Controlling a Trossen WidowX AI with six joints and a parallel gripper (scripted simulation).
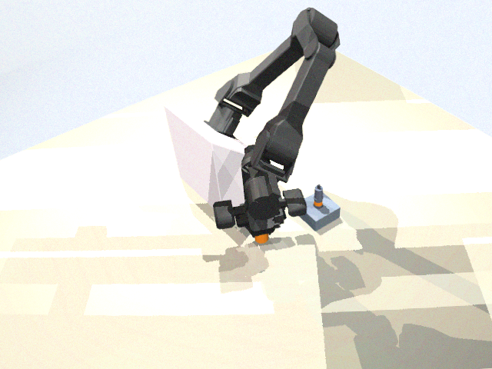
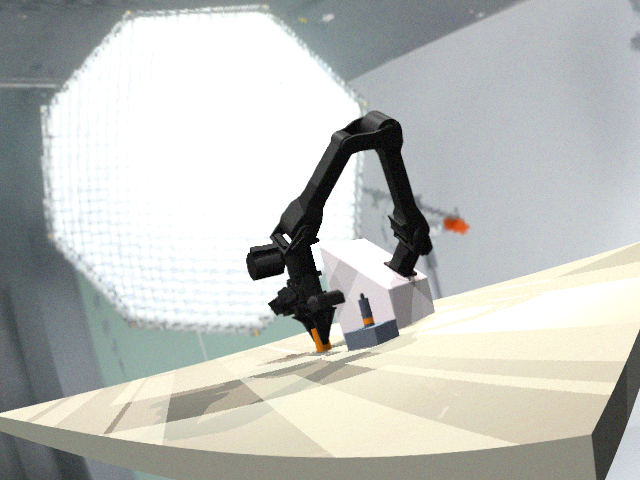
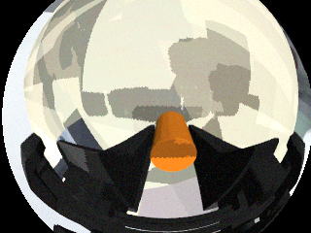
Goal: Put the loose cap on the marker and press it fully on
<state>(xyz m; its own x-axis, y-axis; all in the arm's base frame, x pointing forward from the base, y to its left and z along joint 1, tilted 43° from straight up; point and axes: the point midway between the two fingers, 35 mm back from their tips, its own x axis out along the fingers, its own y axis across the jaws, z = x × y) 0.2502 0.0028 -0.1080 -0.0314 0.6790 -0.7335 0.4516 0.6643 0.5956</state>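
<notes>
Now: gripper tip 3 cm short of the holder block and 14 cm to the right of it. Round my gripper tip: cap (1 cm above).
</notes>
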